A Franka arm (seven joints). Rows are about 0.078 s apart.
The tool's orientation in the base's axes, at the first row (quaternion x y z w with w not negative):
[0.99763 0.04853 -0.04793 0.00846]
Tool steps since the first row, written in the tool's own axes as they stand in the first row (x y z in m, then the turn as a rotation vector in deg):
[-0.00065 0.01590 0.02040 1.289 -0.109 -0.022]
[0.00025 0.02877 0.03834 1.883 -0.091 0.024]
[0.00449 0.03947 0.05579 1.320 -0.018 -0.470]
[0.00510 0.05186 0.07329 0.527 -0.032 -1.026]
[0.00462 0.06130 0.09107 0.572 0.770 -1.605]
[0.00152 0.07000 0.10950 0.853 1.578 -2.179]
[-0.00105 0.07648 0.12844 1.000 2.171 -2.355]
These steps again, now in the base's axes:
[-0.00103 -0.01632 -0.02005 1.268 0.233 -0.104]
[-0.00058 -0.02943 -0.03783 1.854 0.271 -0.207]
[0.00301 -0.04005 -0.05548 1.351 0.155 0.340]
[0.00317 -0.05270 -0.07280 0.616 0.105 0.970]
[0.00193 -0.06252 -0.09033 0.794 -0.677 1.552]
[-0.00204 -0.07187 -0.10827 1.206 -1.442 2.106]
[-0.00575 -0.07898 -0.12680 1.426 -2.014 2.274]

